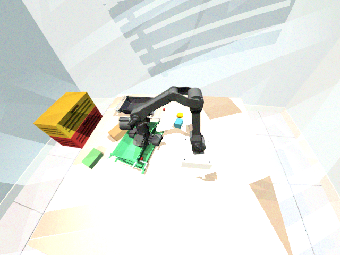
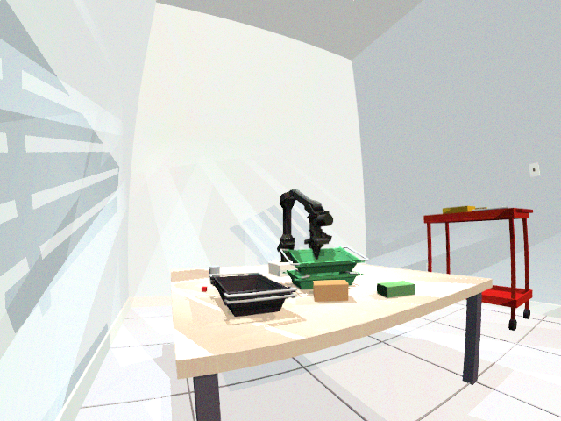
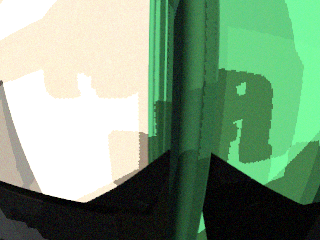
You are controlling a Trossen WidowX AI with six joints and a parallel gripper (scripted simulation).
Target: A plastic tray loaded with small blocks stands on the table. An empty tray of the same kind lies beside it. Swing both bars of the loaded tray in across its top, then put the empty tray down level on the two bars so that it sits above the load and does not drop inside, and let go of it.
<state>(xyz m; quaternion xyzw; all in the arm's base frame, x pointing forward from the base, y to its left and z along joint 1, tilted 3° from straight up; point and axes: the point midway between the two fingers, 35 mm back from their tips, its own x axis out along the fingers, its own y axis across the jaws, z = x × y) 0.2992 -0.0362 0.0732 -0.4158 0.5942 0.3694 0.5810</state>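
My gripper tip is 80 mm short of the green tray, 30 mm to the left of it and 10 mm below it. The rest, counted from my gripper tip: yellow piece 230 mm behind, 330 mm to the right, 100 mm below; then tan box 260 mm ahead, 180 mm to the right, 80 mm below; then cyan block 210 mm behind, 230 mm to the right, 90 mm below.
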